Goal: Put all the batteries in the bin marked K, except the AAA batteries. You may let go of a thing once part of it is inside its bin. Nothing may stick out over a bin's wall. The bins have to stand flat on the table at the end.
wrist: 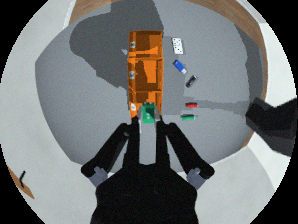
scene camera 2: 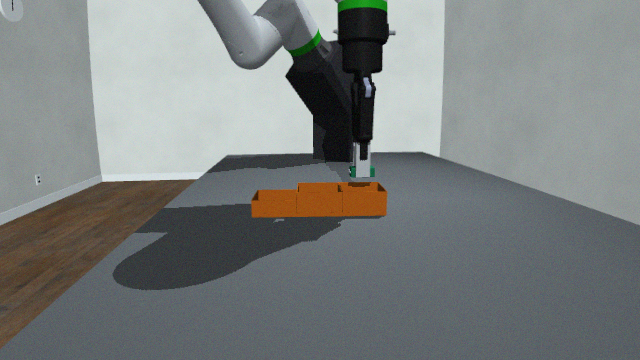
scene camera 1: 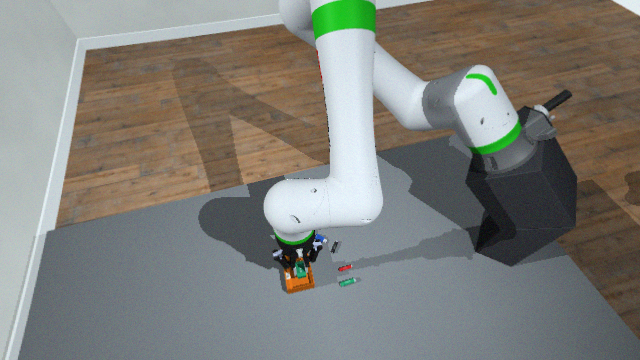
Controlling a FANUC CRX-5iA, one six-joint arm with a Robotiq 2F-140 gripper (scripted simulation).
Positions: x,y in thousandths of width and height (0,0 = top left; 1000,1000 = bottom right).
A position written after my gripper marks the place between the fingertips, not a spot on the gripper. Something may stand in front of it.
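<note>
My gripper (scene camera 2: 565,485), visible. Same gripper (wrist: 498,498), visible too.
</note>
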